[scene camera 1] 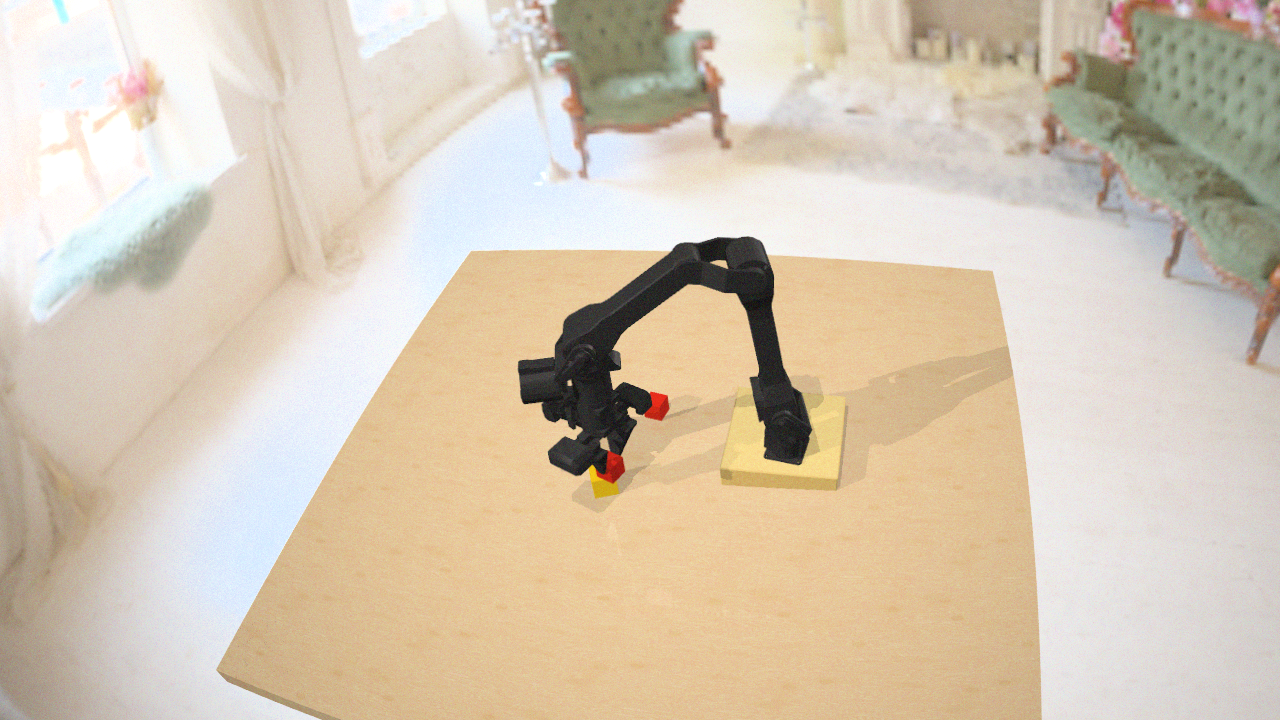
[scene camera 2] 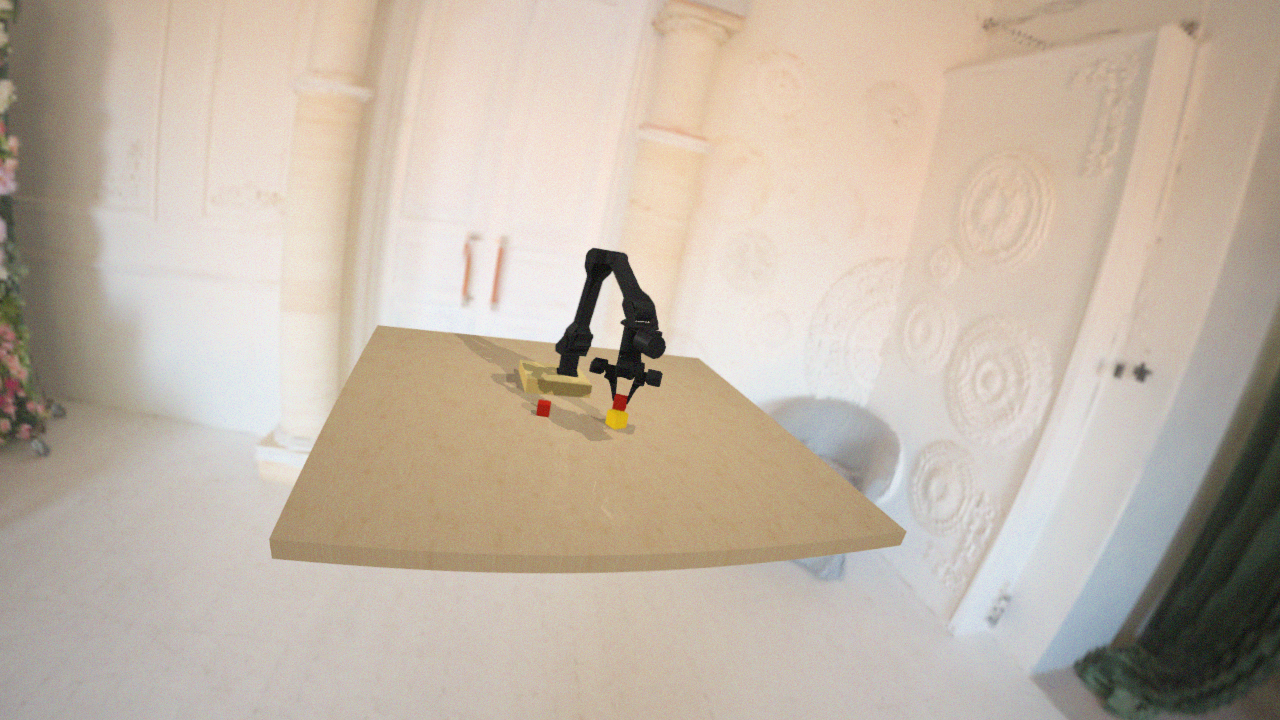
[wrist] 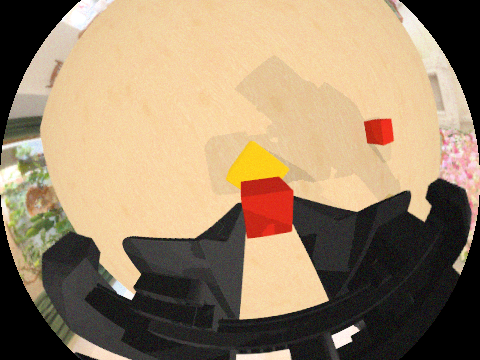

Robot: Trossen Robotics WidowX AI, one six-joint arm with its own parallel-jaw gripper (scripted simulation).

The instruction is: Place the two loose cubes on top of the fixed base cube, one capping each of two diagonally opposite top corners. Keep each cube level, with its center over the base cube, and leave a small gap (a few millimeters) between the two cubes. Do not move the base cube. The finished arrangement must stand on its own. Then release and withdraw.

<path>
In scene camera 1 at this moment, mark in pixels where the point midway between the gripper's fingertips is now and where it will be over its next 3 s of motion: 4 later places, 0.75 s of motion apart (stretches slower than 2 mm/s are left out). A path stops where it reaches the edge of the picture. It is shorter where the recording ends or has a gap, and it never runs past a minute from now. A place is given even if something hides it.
My gripper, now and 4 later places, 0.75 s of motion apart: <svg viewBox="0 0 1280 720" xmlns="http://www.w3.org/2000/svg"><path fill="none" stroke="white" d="M609 466L607 455L614 414L640 368L652 382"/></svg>
</path>
